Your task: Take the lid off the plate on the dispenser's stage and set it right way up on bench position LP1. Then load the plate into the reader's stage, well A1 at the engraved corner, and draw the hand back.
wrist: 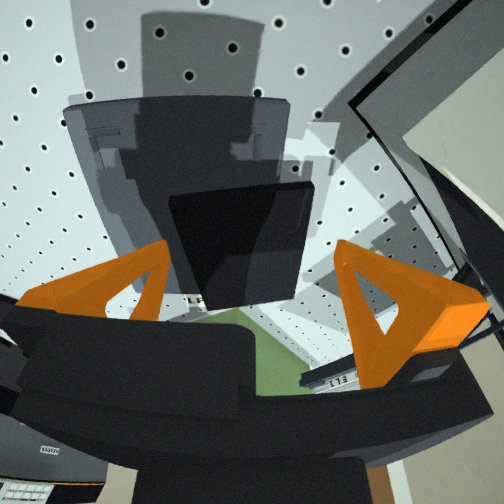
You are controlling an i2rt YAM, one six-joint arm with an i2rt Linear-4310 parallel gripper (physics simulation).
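Observation:
My gripper [250,245] is open, its two orange fingers spread wide with nothing held between them. Beyond the fingers stands a grey device [175,160] on the perforated bench, with a black block [240,245] at its near side, seen between my fingertips. I cannot make out a plate or a lid on it. A green pad [272,355] lies below the block, near my palm. A small bench label [337,382] sits beside my right finger; I cannot read it for certain.
The white perforated bench [45,175] spreads left and right of the device. A black-edged grey panel [425,75] rises at the upper right, a beige surface [465,140] behind it. Part of another labelled device [30,487] shows at the lower left.

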